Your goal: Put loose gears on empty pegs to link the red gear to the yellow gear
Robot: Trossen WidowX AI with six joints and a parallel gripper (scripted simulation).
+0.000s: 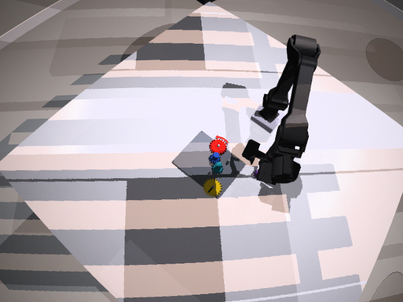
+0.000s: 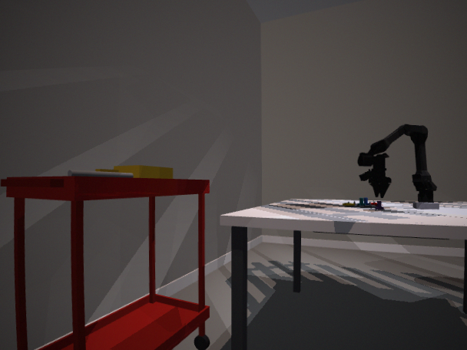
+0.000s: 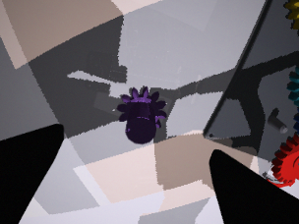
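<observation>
The purple gear is 4 cm below my gripper tip. From my gripper tip the other things lie so: teal gear 12 cm to the right, 10 cm ahead, 3 cm below; blue gear 15 cm to the right, 8 cm ahead, 3 cm below; yellow gear 16 cm ahead, 8 cm to the right, 4 cm below.
</observation>
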